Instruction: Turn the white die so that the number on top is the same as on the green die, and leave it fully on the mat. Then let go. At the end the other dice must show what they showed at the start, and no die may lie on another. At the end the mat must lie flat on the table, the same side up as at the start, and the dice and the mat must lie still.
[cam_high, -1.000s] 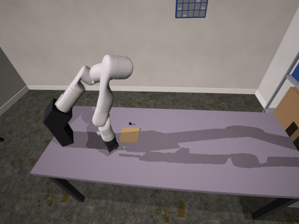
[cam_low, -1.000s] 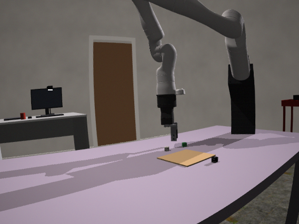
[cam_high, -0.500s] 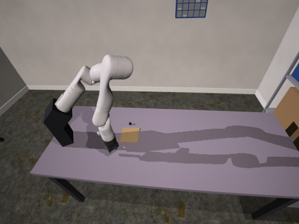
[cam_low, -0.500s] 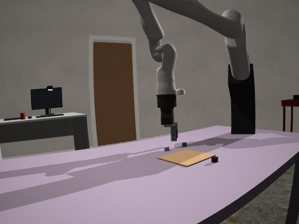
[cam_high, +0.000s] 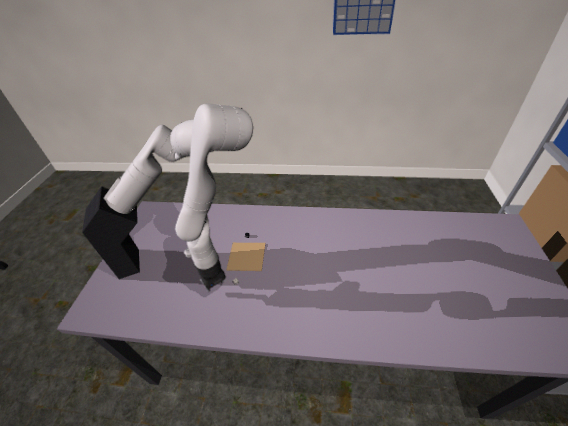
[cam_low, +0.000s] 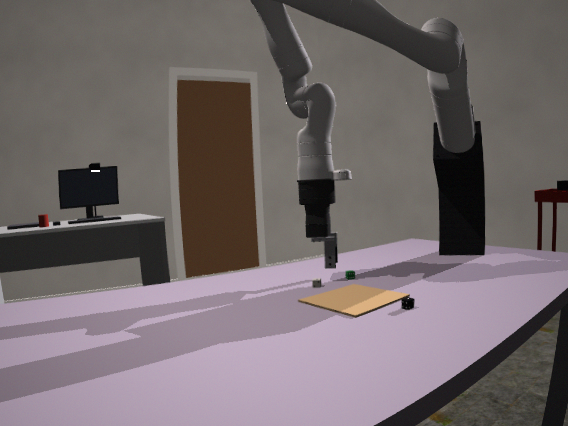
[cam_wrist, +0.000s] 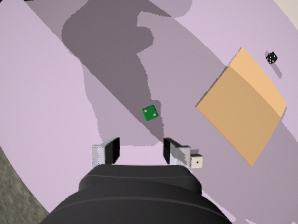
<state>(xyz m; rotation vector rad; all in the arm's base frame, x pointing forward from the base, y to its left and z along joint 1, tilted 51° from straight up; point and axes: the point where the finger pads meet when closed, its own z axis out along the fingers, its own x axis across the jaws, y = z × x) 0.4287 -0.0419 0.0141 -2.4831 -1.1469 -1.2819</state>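
Now: hand 30 mm past the green die, 30 mm to the right of it and 40 mm above it. Round my hand: tan mat (30 mm ahead, 180 mm to the left, 40 mm below); black die (20 mm behind, 270 mm to the left, 40 mm below); white die (50 mm ahead, 50 mm to the left, 40 mm below).
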